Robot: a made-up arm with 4 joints.
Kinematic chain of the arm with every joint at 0, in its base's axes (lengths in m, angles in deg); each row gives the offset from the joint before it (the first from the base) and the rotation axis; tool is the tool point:
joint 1: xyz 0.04 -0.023 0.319 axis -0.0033 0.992 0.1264
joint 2: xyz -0.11 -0.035 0 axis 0.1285 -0.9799 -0.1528
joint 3: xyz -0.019 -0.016 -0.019 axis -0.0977 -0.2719 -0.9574
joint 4: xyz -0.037 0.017 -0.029 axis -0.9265 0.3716 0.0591
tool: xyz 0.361 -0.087 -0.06
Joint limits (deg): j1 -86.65..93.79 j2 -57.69..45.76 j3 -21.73..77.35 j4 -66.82..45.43
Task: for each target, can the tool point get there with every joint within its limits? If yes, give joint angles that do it. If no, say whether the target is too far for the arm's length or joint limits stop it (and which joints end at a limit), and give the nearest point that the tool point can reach.
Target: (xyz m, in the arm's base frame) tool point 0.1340 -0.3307 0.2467
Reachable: yes | joints 40.30 17.81 36.99 10.75
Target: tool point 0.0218 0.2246 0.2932
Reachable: no: joint limits stop it (at a limit: joint 1, joint 3) | nearest point -0.0093 0.0012 0.1148 | short by 0.288 m
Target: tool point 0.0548 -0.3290 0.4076
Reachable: yes | joints -62.59 28.23 26.62 34.61
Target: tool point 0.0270 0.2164 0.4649
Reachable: no: joint limits stop it (at a limit: joint 1, joint 3) | nearest point 0.0392 -0.0522 0.5286 | short by 0.276 m
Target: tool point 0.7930 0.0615 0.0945
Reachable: no: too far | nearest point 0.3620 -0.0678 0.2126 | short by 0.465 m
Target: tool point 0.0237 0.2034 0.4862
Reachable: no: joint limits stop it (at a limit: joint 1, joint 3) | nearest point 0.0341 -0.0524 0.5288 | short by 0.260 m
